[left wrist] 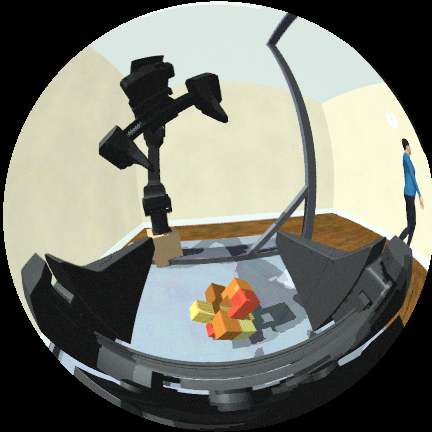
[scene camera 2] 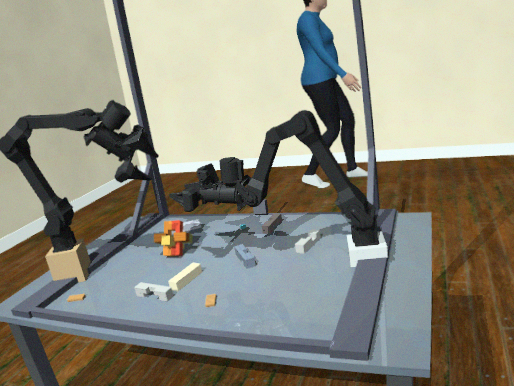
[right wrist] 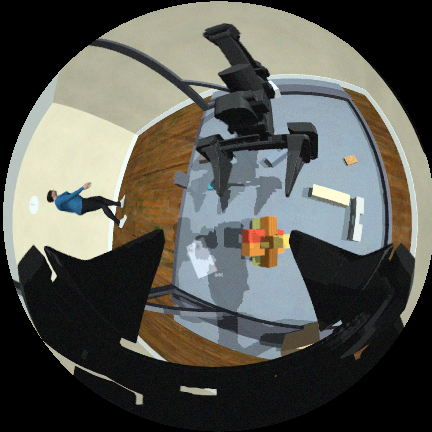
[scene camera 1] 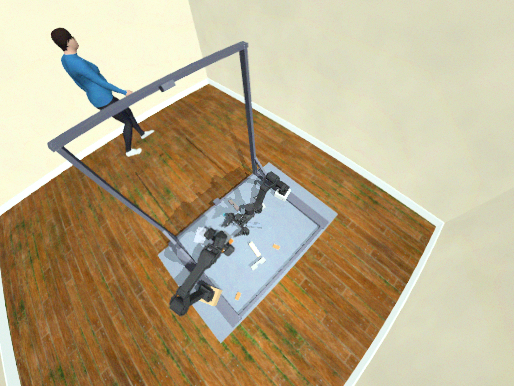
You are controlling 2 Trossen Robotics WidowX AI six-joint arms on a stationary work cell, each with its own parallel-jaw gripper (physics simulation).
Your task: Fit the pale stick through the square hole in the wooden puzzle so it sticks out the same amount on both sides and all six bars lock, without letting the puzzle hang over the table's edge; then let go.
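Places are measured from the left arm's base along level axes (x left, y back, z up), in centimetres.
Pixels of known places: left gripper, fingertip midpoint: [left wrist: 214, 241] [scene camera 2: 177, 190] [right wrist: 250, 194] [scene camera 1: 228, 232]; right gripper, fingertip midpoint: [left wrist: 189, 140] [scene camera 2: 154, 168] [right wrist: 229, 236]; left arm's base, link origin: [scene camera 2: 366, 240] [scene camera 1: 282, 191]; right arm's base, link origin: [left wrist: 160, 230] [scene camera 2: 64, 247] [scene camera 1: 208, 294].
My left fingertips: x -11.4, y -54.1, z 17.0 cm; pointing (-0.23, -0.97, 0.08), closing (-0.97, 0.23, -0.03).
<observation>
Ahead of a thing's pixels: the offset from my left fingertips to its top centre.
The wooden puzzle [scene camera 2: 172, 239] [left wrist: 225, 312] [right wrist: 265, 242], made of orange, red and yellow bars, stands on the table; its square hole is not clear in these views. The pale stick {dx +16.7, dy +3.0, dz -19.2 cm} [scene camera 1: 254, 249] [scene camera 2: 185, 276] [right wrist: 330, 195] lies flat on the table, apart from the puzzle and closer to the front edge in scene camera 2. My left gripper [scene camera 2: 176, 195] [left wrist: 214, 241] [right wrist: 250, 194] is open and empty, level above the table, facing the puzzle side. My right gripper [scene camera 2: 152, 166] [left wrist: 189, 140] [right wrist: 229, 236] is open and empty, high above the table, tilted down past the puzzle.
A light grey notched bar {dx +24.1, dy -4.2, dz -19.2 cm} [scene camera 2: 153, 291] [right wrist: 356, 219] lies by the stick's end. Blue-grey {dx +6.4, dy +18.6, dz -19.2 cm} [scene camera 2: 245, 256], brown {dx -17.3, dy +24.7, dz -19.2 cm} [scene camera 2: 272, 223] and whitish {dx +0.0, dy +37.5, dz -19.2 cm} [scene camera 2: 306, 243] notched bars lie farther right. Small orange pieces {dx +23.7, dy -29.2, dz -21.2 cm} [scene camera 2: 76, 297] {dx +28.7, dy +13.0, dz -21.2 cm} [scene camera 2: 211, 300] lie near the front. A white sheet {dx -24.8, dy -9.7, dz -21.4 cm} [right wrist: 201, 259] lies by the back edge.
</observation>
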